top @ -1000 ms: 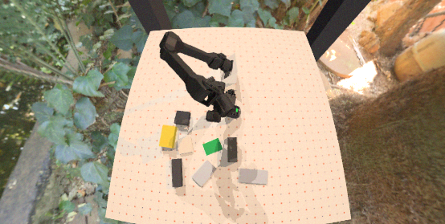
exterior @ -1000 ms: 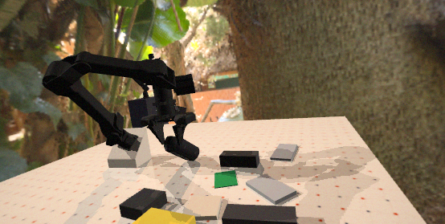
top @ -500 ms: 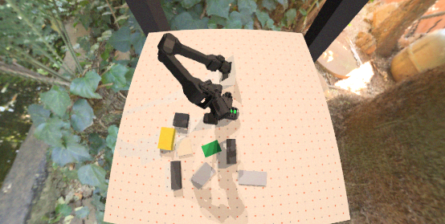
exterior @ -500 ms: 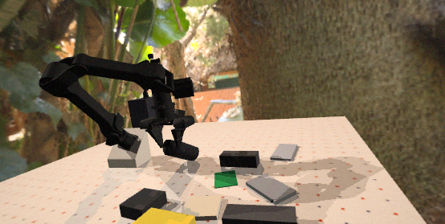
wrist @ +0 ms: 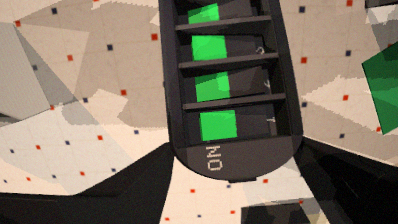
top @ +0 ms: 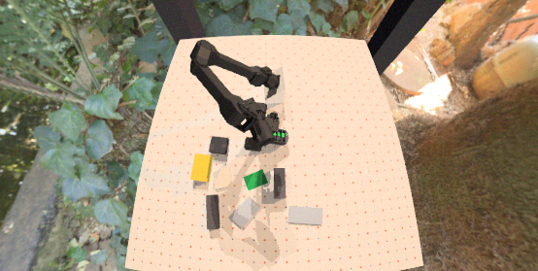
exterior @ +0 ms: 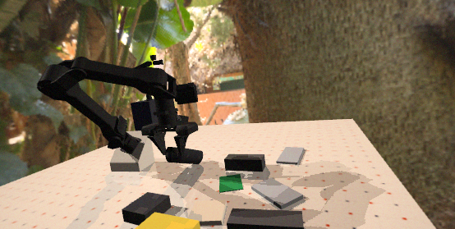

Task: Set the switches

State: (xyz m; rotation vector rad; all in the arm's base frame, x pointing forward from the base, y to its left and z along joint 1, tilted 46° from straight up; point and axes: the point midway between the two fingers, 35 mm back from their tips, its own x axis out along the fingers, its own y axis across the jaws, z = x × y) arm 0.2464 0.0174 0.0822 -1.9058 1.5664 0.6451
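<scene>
Right now the green tile is 190 mm ahead of my gripper tip, 80 mm below it and 10 mm to the left of it. The rest, counted from my gripper tip: yellow block 230 mm to the right, 170 mm ahead, 60 mm below; dark block 190 mm ahead, 110 mm to the left, 60 mm below; cream tile 200 mm ahead, 130 mm to the right, 70 mm below.
</scene>
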